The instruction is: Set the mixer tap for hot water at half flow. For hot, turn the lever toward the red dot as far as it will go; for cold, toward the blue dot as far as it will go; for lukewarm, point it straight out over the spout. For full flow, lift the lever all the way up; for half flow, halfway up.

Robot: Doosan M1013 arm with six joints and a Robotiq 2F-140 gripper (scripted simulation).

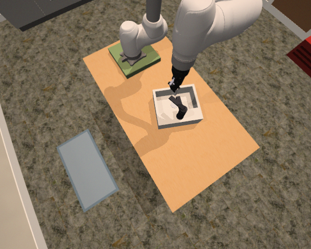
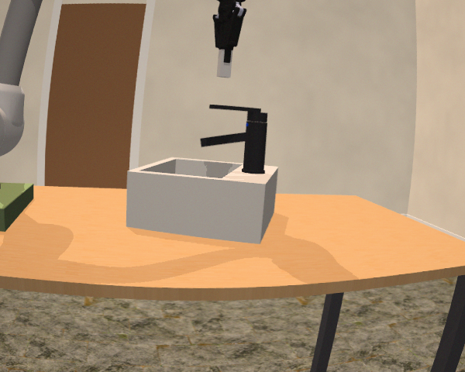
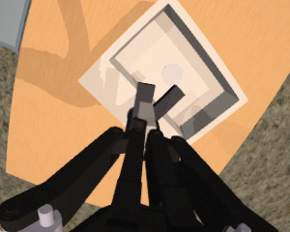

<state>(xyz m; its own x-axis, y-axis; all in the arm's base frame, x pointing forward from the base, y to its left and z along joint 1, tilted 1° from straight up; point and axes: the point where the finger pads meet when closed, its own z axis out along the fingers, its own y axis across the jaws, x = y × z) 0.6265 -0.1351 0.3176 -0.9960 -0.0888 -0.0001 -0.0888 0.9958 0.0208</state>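
Right now the lever is 4 cm ahead of my hand and 10 cm below it. From my hand the other things lie so: black mixer tap: 7 cm ahead, 1 cm to the left, 15 cm below; then white basin: 1 cm behind, 7 cm to the left, 33 cm below.
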